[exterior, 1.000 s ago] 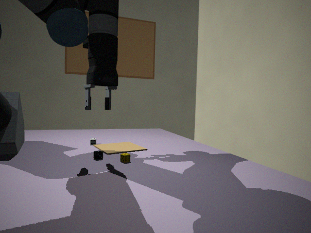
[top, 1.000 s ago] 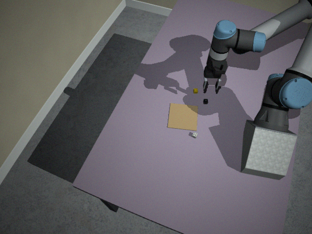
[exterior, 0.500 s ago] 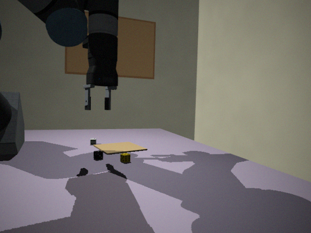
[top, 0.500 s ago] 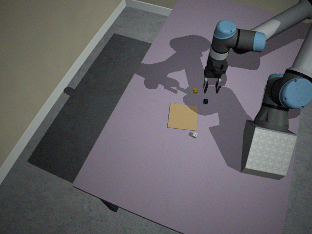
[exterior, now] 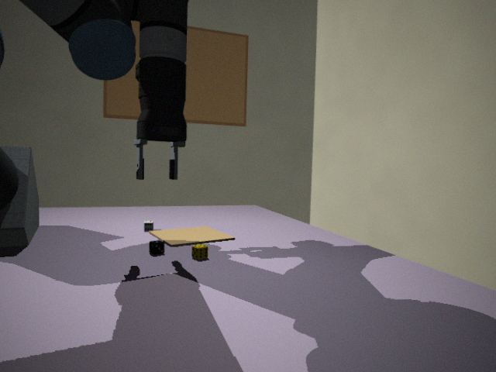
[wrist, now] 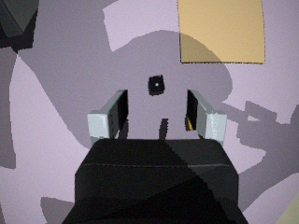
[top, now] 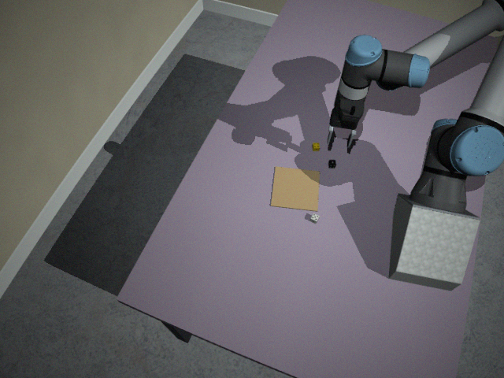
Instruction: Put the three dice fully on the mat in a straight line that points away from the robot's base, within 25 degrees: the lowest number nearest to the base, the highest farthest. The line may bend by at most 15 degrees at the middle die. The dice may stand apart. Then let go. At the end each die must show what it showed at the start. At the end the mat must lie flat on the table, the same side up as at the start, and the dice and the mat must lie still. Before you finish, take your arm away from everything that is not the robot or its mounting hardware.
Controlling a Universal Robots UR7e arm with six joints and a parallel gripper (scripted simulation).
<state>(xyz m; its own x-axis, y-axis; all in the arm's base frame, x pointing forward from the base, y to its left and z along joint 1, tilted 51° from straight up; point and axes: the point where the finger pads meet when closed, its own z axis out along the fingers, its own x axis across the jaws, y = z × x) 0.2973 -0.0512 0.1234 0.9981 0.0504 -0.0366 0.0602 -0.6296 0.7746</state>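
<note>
Now: hand 140 mm above the black die. Also, from my hand: white die: 200 mm to the left, 140 mm below, 20 mm ahead; tan mat: 140 mm below, 110 mm to the left, 100 mm ahead; yellow die: 140 mm below, 60 mm to the right, 60 mm ahead.
</note>
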